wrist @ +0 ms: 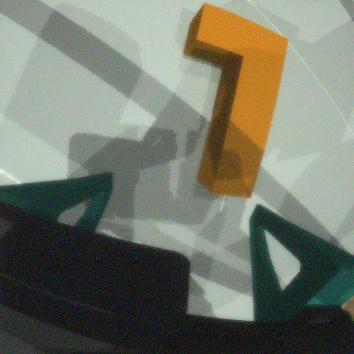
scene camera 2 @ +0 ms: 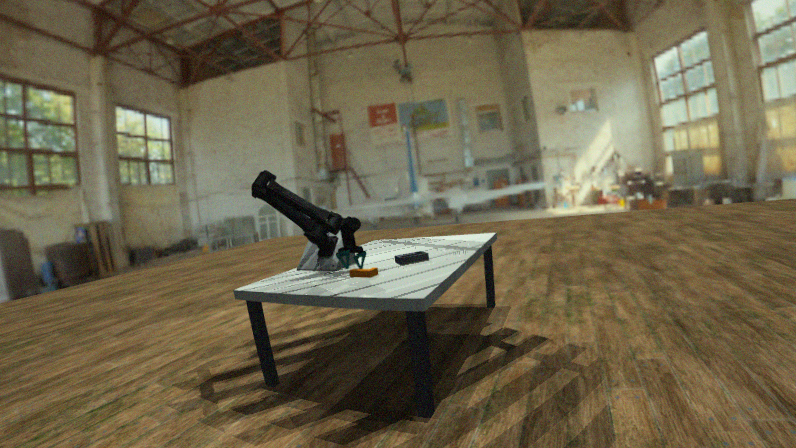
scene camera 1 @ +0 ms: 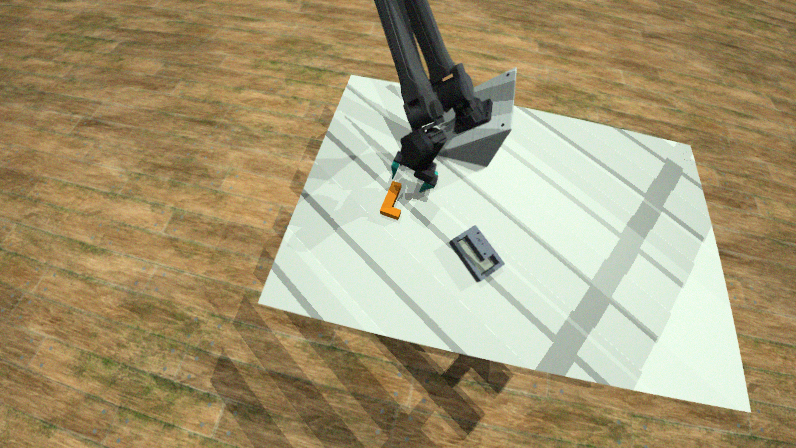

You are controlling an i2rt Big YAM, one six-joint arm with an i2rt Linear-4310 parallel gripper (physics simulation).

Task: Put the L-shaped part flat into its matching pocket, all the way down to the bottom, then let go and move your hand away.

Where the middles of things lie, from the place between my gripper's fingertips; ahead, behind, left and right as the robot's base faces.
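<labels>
The orange L-shaped part (wrist: 252, 56) is 10 mm below my hand, 30 mm to the right of it and 60 mm ahead of it. Going by their middles, the orange L-shaped part is the nearest to my hand of the things named here. The grey pocket block (scene camera 1: 474, 250) is 170 mm ahead of my hand, 250 mm to the left of it and 10 mm below it.
</labels>
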